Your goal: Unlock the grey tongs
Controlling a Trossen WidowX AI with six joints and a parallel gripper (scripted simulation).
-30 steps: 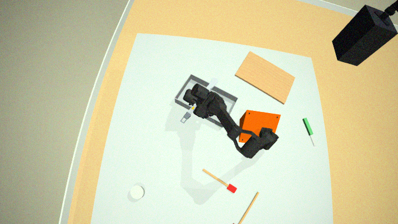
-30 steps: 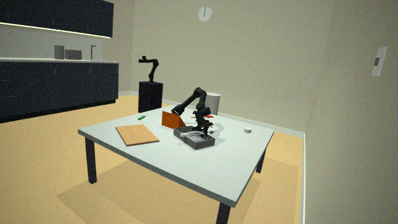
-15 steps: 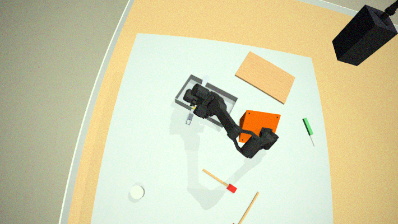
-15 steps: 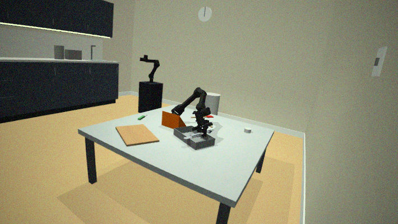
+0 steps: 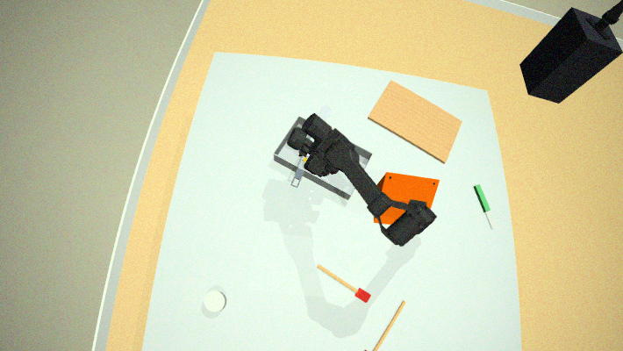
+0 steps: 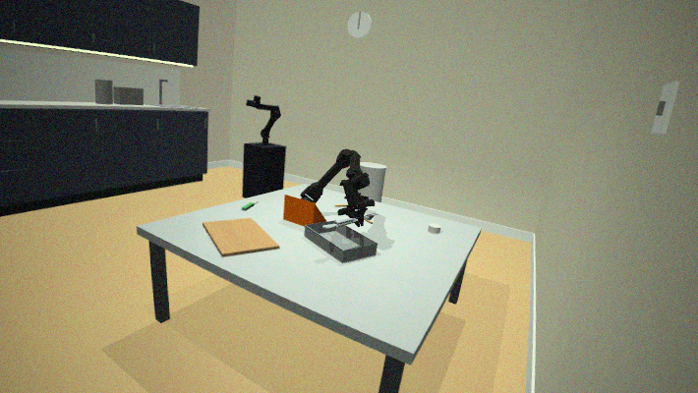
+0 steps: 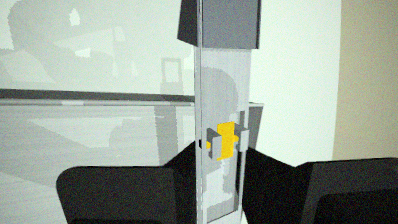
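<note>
The wooden board lies 440 mm behind my gripper tip, 300 mm to the right of it and 90 mm below it. Also, from my gripper tip: grey roasting tin (70 mm below, 70 mm behind, 50 mm to the right); then white disc (490 mm to the left, 200 mm ahead, 80 mm below); then yellow lock piece (30 mm above, 20 mm to the left, 10 mm behind).
</note>
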